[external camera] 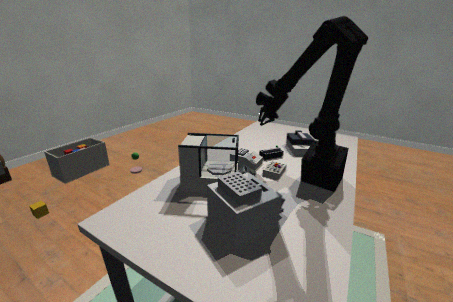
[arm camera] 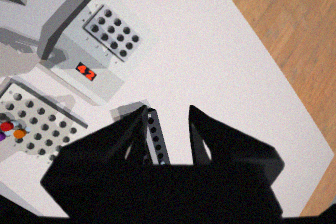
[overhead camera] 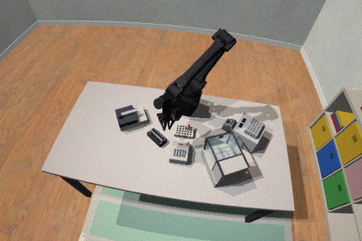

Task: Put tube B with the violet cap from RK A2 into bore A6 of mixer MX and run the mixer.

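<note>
Right now the tube B is 190 mm below my hand, 180 mm behind it and 100 mm to the left of it. The rest, counted from my hand: orange-capped tube: 190 mm below, 160 mm behind, 80 mm to the left; then magnet block: 200 mm below, 90 mm to the right, 40 mm behind; then dry block: 190 mm below, 90 mm to the left, 20 mm ahead.
</note>
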